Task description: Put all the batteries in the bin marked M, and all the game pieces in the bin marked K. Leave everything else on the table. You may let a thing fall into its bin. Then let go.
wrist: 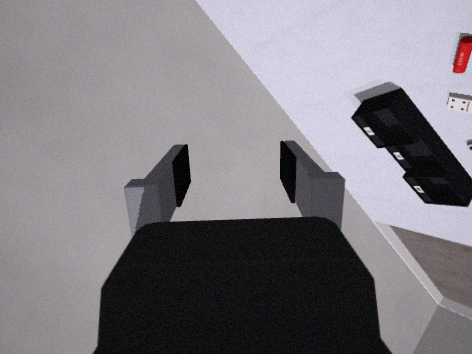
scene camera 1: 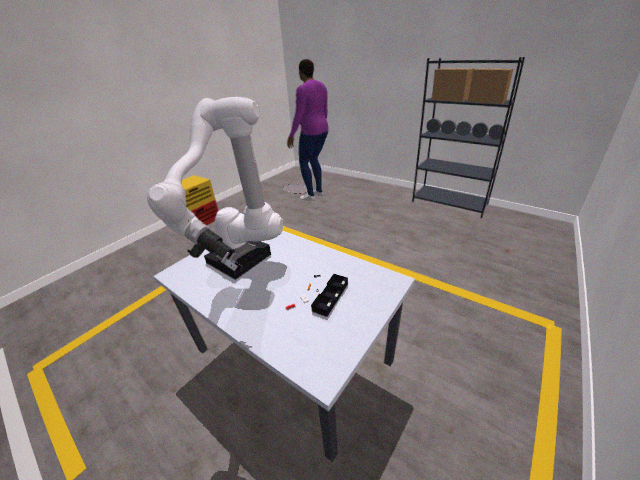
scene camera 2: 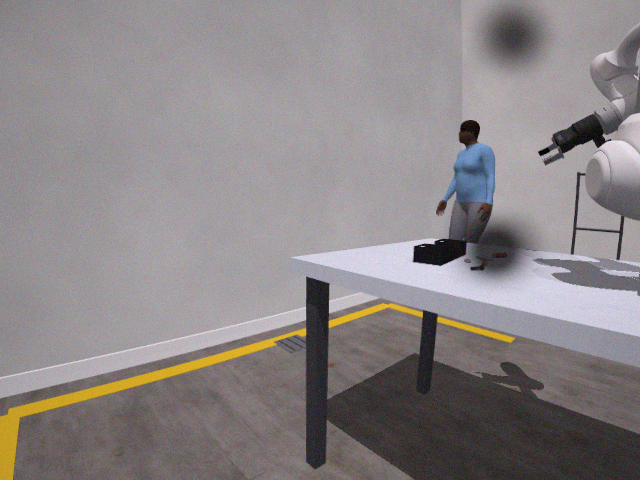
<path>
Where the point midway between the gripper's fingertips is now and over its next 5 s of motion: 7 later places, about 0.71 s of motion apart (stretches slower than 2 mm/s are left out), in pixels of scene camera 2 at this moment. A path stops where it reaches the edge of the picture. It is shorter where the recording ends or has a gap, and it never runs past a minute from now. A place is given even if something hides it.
The gripper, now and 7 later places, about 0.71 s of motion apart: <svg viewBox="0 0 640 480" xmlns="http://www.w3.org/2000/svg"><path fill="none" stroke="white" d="M541 158L542 159L543 159L545 160L545 160L504 191L483 210L474 227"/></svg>
</path>
